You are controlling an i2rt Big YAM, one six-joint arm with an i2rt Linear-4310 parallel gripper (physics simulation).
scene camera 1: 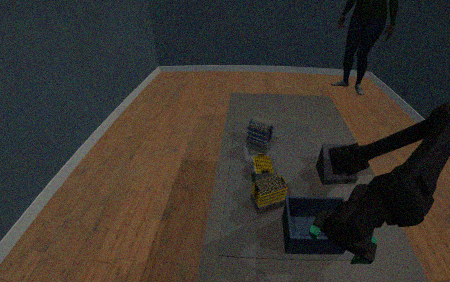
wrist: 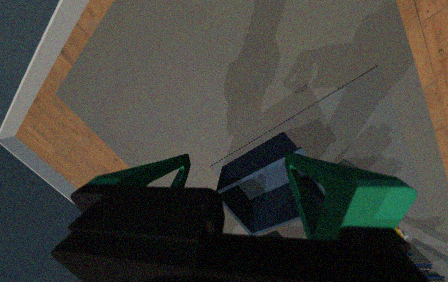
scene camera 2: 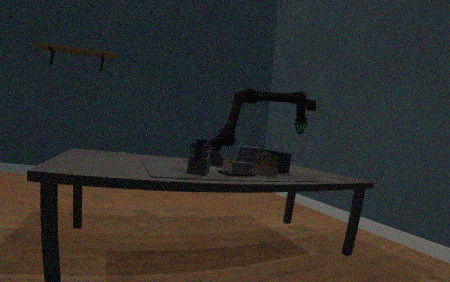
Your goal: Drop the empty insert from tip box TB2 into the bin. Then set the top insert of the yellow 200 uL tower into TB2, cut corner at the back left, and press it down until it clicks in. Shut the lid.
my gripper: open, holds nothing
a blue insert tower (scene camera 2: 200,150): on a grey mat (wrist: 358,123)
